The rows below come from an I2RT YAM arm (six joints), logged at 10 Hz.
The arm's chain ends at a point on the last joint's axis. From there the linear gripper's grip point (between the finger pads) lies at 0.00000 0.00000 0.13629 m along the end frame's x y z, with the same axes.
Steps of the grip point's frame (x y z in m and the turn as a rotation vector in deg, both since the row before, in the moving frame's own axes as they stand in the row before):
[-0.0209 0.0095 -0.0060 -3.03 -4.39 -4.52]
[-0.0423 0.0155 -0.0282 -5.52 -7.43 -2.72]
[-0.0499 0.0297 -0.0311 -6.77 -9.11 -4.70]
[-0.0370 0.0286 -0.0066 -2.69 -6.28 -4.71]
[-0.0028 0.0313 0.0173 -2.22 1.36 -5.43]
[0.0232 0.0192 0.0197 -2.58 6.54 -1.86]
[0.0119 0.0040 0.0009 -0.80 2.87 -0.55]
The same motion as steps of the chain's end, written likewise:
[-0.0108 0.0019 -0.0054 -3.03 -4.39 -4.52]
[-0.0250 0.0020 -0.0264 -5.52 -7.43 -2.72]
[-0.0291 0.0128 -0.0284 -6.77 -9.11 -4.70]
[-0.0224 0.0216 -0.0056 -2.69 -6.28 -4.71]
[-0.0063 0.0262 0.0174 -2.22 1.36 -5.43]
[0.0076 0.0133 0.0207 -2.58 6.54 -1.86]
[0.0051 0.0021 0.0011 -0.80 2.87 -0.55]

